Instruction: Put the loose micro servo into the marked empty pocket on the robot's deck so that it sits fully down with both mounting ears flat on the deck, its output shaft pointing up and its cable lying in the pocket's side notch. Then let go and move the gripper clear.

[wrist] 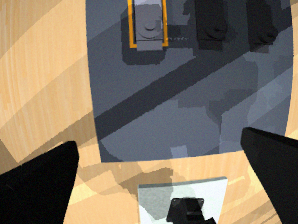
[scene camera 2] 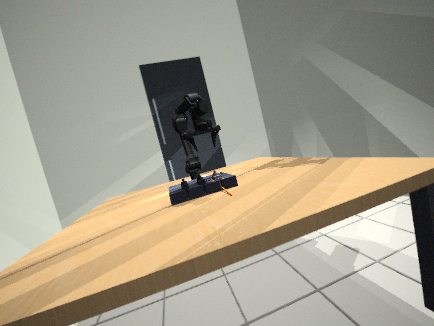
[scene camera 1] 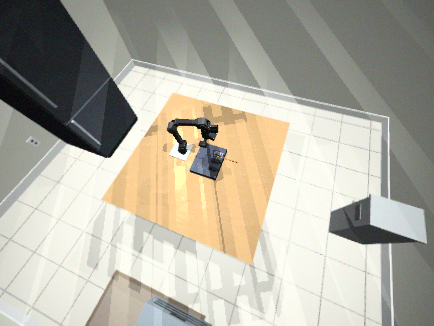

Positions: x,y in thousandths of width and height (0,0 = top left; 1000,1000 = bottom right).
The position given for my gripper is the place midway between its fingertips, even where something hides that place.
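Observation:
I can see a dark deck (wrist: 602,453). My gripper (wrist: 549,645) is there as well, open, and it holds nothing.

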